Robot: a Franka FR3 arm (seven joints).
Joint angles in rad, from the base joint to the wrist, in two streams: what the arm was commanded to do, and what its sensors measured. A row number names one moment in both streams.
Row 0, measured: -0.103 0.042 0.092 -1.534 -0.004 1.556 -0.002
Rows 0 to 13, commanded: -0.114 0.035 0.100 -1.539 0.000 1.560 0.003; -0.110 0.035 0.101 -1.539 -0.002 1.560 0.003; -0.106 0.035 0.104 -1.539 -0.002 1.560 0.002; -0.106 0.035 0.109 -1.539 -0.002 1.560 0.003; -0.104 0.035 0.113 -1.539 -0.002 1.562 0.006; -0.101 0.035 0.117 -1.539 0.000 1.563 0.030; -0.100 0.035 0.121 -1.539 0.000 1.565 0.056; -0.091 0.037 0.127 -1.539 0.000 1.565 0.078; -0.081 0.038 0.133 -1.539 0.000 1.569 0.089; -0.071 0.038 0.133 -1.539 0.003 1.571 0.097; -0.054 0.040 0.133 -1.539 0.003 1.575 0.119; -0.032 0.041 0.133 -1.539 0.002 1.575 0.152; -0.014 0.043 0.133 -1.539 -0.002 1.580 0.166; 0.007 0.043 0.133 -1.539 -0.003 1.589 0.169
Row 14, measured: -0.046 0.042 0.136 -1.534 -0.004 1.561 0.122
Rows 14 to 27, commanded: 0.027 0.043 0.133 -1.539 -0.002 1.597 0.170; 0.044 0.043 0.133 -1.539 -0.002 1.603 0.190; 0.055 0.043 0.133 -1.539 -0.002 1.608 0.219; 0.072 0.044 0.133 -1.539 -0.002 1.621 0.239; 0.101 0.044 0.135 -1.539 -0.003 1.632 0.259; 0.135 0.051 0.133 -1.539 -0.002 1.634 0.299; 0.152 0.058 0.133 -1.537 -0.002 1.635 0.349; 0.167 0.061 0.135 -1.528 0.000 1.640 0.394; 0.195 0.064 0.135 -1.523 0.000 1.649 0.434; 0.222 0.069 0.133 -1.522 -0.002 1.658 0.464; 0.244 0.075 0.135 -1.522 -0.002 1.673 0.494; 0.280 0.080 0.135 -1.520 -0.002 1.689 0.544; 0.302 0.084 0.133 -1.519 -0.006 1.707 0.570; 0.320 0.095 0.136 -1.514 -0.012 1.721 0.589
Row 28, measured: 0.259 0.068 0.144 -1.534 -0.004 1.679 0.511
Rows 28 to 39, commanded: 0.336 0.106 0.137 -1.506 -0.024 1.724 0.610; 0.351 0.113 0.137 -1.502 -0.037 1.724 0.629; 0.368 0.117 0.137 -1.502 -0.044 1.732 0.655; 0.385 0.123 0.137 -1.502 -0.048 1.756 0.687; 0.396 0.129 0.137 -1.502 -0.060 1.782 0.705; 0.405 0.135 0.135 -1.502 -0.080 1.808 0.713; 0.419 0.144 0.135 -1.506 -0.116 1.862 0.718; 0.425 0.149 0.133 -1.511 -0.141 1.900 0.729; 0.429 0.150 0.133 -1.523 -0.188 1.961 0.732; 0.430 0.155 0.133 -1.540 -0.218 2.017 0.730; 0.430 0.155 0.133 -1.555 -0.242 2.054 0.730; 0.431 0.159 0.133 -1.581 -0.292 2.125 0.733
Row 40, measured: 0.415 0.155 0.144 -1.532 -0.203 1.999 0.710
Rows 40 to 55, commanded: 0.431 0.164 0.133 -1.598 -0.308 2.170 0.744; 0.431 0.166 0.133 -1.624 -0.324 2.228 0.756; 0.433 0.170 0.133 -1.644 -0.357 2.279 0.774; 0.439 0.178 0.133 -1.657 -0.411 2.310 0.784; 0.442 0.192 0.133 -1.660 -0.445 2.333 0.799; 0.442 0.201 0.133 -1.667 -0.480 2.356 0.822; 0.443 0.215 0.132 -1.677 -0.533 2.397 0.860; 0.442 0.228 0.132 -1.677 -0.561 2.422 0.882; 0.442 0.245 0.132 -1.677 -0.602 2.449 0.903; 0.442 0.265 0.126 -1.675 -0.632 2.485 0.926; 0.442 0.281 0.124 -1.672 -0.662 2.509 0.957; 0.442 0.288 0.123 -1.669 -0.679 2.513 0.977; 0.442 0.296 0.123 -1.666 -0.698 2.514 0.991; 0.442 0.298 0.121 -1.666 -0.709 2.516 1.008; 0.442 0.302 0.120 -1.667 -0.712 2.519 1.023; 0.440 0.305 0.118 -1.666 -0.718 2.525 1.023
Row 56, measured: 0.432 0.296 0.131 -1.668 -0.681 2.497 0.976
